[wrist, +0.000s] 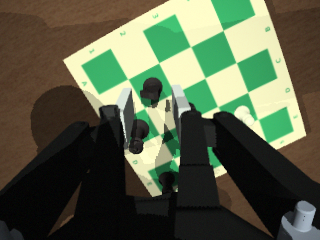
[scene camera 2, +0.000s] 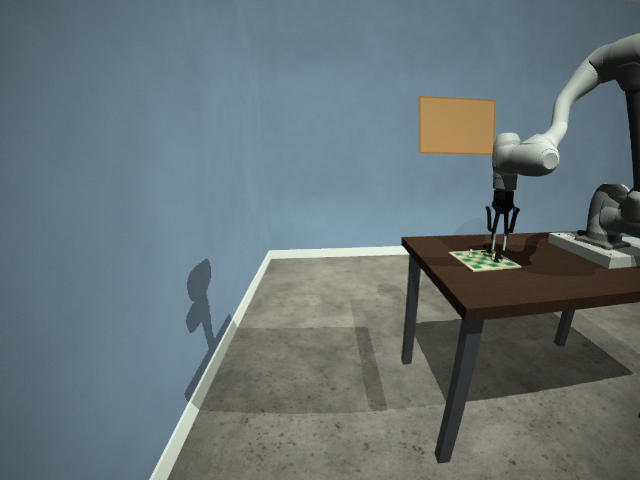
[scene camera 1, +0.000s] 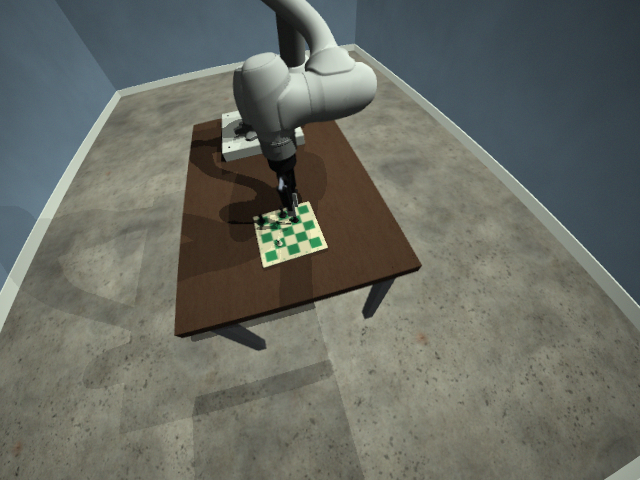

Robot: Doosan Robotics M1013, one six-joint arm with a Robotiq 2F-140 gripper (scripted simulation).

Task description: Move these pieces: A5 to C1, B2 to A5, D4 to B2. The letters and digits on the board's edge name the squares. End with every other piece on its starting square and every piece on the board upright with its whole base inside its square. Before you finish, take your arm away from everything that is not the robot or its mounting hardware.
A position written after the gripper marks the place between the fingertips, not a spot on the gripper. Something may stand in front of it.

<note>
In view: the gripper (scene camera 1: 293, 211).
The gripper shows as well in the wrist view (wrist: 152, 100) and in scene camera 2 (scene camera 2: 497, 249).
</note>
